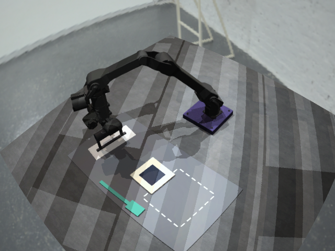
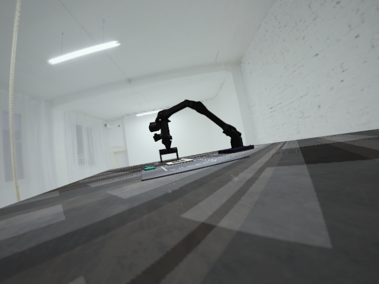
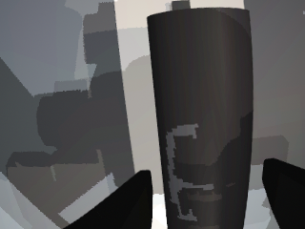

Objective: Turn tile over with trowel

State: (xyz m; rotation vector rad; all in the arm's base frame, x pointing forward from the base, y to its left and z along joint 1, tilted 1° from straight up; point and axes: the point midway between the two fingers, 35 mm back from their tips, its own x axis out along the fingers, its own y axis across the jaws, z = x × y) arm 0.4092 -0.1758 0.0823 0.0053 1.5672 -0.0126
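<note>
Right now my gripper tip is 2 cm short of the black-handled trowel and 2 cm above it. Round my gripper tip: tile 24 cm to the left, 6 cm below, 2 cm behind; teal trowel 27 cm to the left, 12 cm ahead, 6 cm below; grey mat 23 cm to the left, 8 cm below, 1 cm behind.
</note>
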